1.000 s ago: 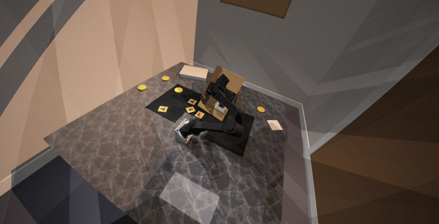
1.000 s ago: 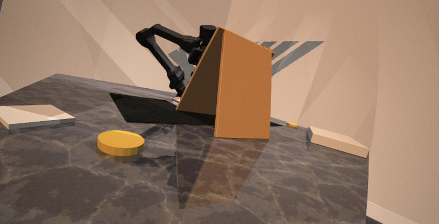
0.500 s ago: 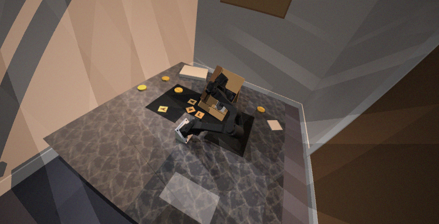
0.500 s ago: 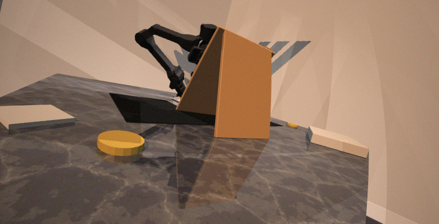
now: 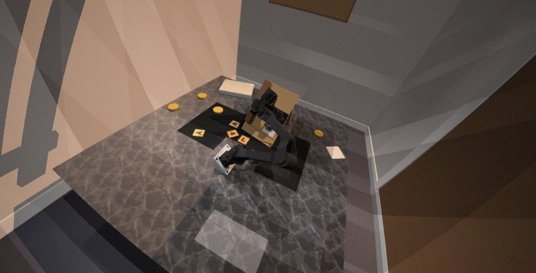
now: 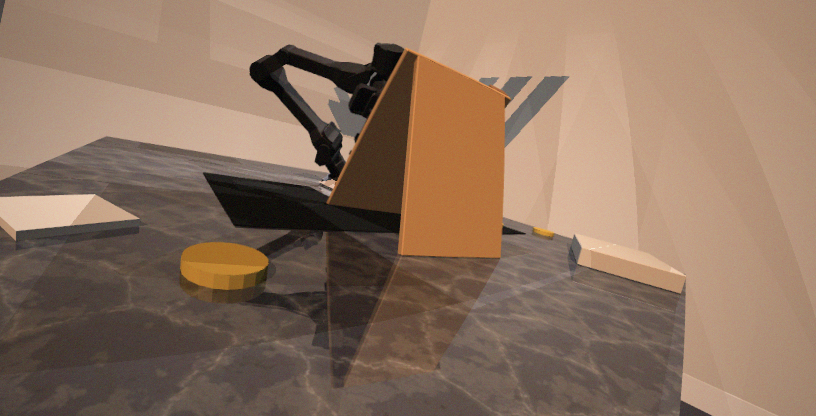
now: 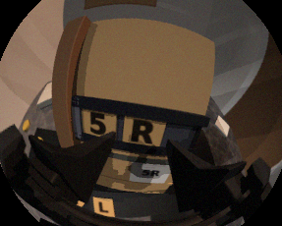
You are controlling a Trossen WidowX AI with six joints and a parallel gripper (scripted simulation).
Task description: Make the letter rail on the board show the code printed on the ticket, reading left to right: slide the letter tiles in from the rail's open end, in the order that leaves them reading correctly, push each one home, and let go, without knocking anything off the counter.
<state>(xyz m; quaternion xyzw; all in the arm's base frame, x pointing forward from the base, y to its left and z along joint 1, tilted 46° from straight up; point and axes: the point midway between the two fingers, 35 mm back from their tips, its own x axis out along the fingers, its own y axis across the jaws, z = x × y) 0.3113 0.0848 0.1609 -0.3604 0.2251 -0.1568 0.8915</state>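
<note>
Right now the white ticket is 4 cm behind my gripper tip, 3 cm to the right of it and 9 cm below it. From my gripper tip the other things lie so: black mat (15 cm behind, 7 cm to the left, 18 cm below); then pale flat box (32 cm ahead, 47 cm to the left, 16 cm below); then pale card (12 cm ahead, 47 cm to the right, 18 cm below).
</note>
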